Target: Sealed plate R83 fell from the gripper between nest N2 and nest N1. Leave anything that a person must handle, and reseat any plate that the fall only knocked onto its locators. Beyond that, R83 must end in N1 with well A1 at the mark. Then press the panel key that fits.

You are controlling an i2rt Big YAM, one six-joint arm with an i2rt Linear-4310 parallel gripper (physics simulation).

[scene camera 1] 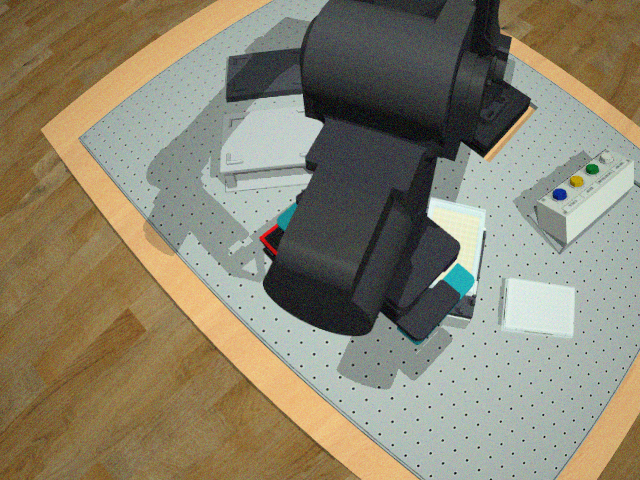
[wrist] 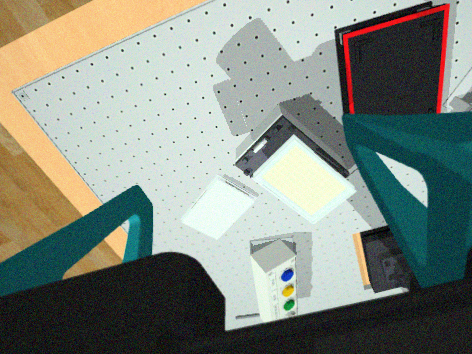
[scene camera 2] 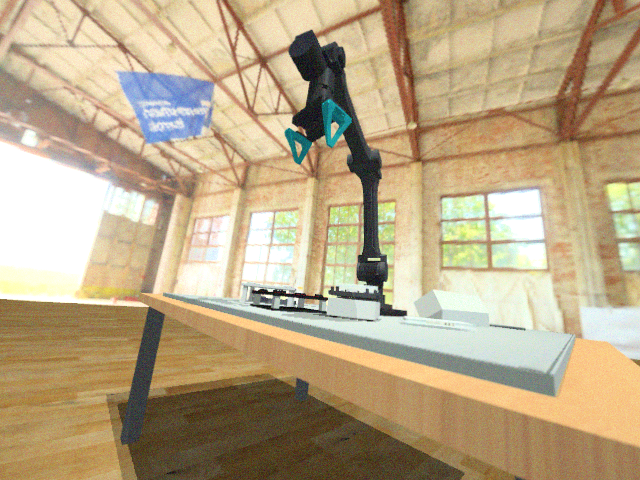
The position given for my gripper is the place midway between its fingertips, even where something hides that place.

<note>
My gripper (scene camera 1: 371, 292) is open, with nothing in its grasp. Also in view: a clear plate (scene camera 1: 533, 308), a black plate with red outline (wrist: 401, 72), a button box (scene camera 1: 566, 212) and a dark station with grey base (scene camera 1: 460, 315).
The clear plate shows as well in the wrist view (wrist: 222, 202). My gripper is seen too in the wrist view (wrist: 238, 164) and in scene camera 2 (scene camera 2: 312, 155). The button box shows as well in the wrist view (wrist: 274, 266) and in scene camera 2 (scene camera 2: 441, 305).
</note>
